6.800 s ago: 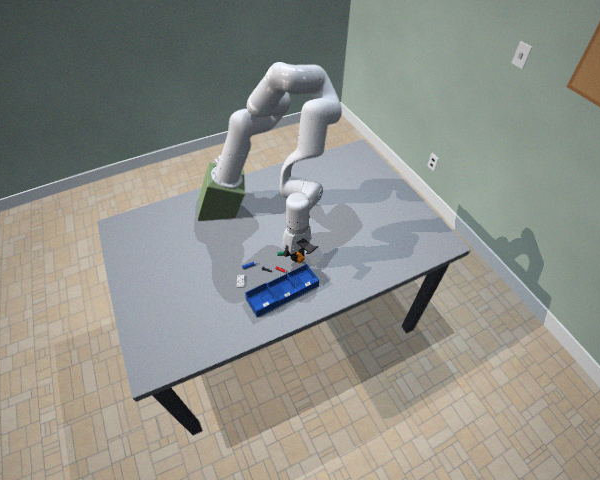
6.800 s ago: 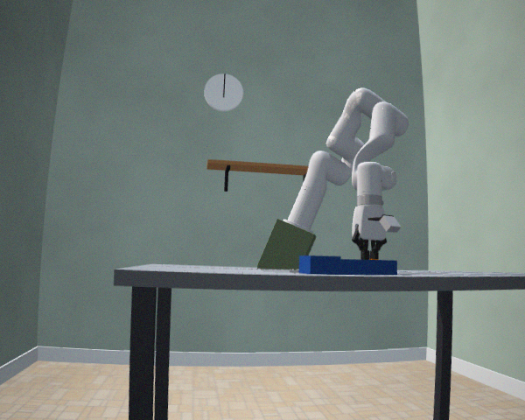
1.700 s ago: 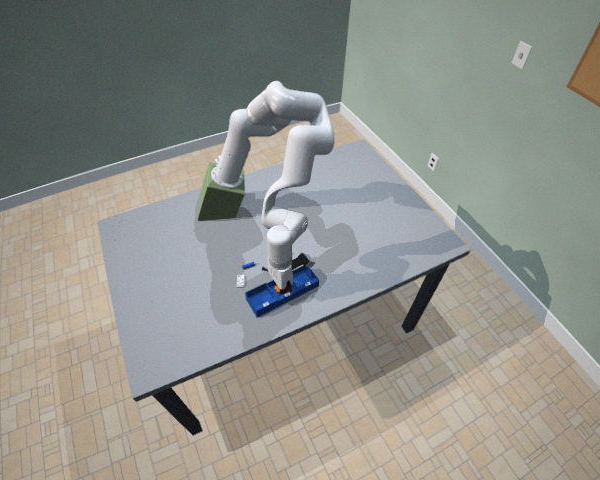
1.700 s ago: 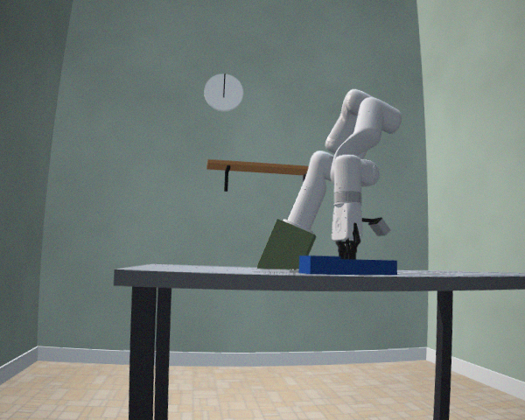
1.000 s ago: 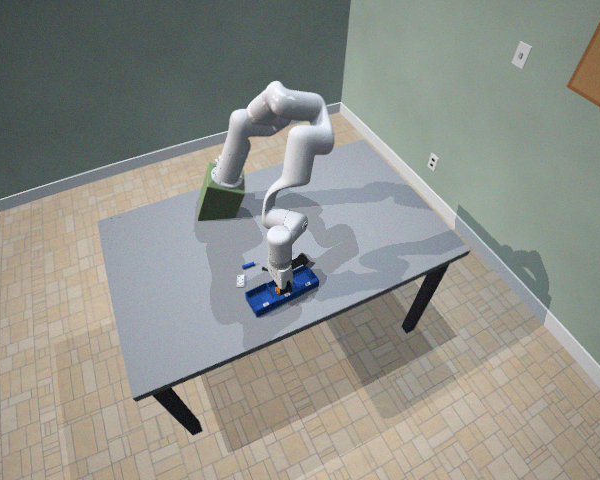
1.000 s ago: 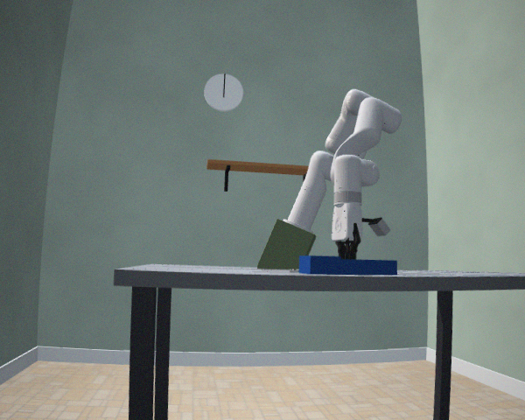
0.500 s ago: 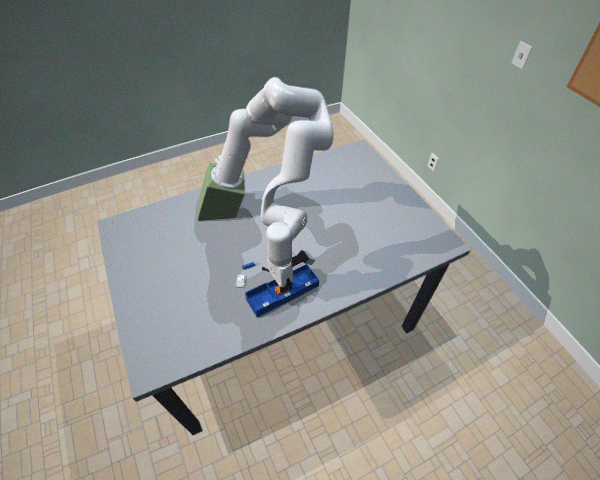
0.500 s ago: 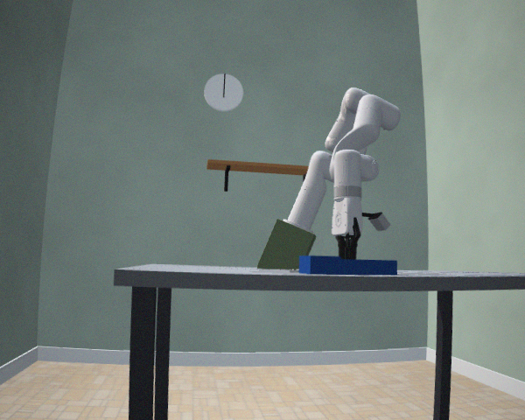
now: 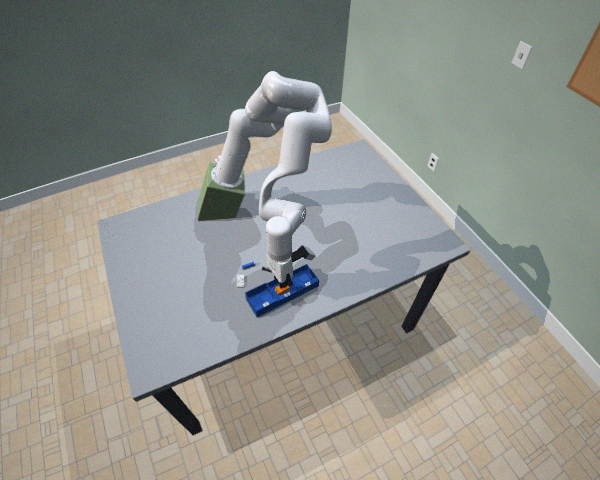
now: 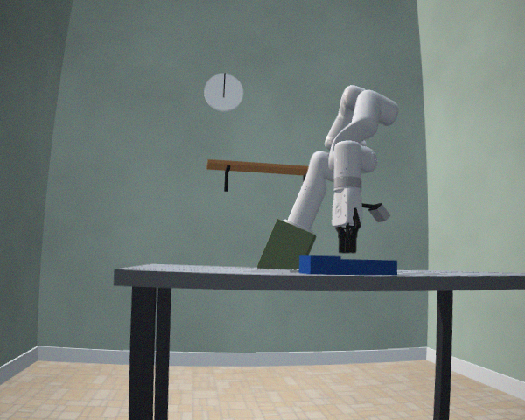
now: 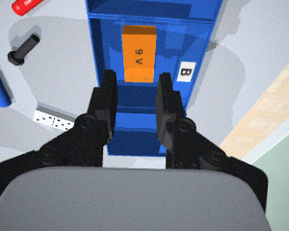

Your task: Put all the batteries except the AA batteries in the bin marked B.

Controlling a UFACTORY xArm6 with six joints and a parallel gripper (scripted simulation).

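My gripper is now 10 mm short of the bin and 50 mm above it. Round my hand: red battery (80 mm behind, 50 mm to the left, 70 mm below); then orange 9 V battery (10 mm to the right, 60 mm below); then black bolt (110 mm behind, 70 mm below).
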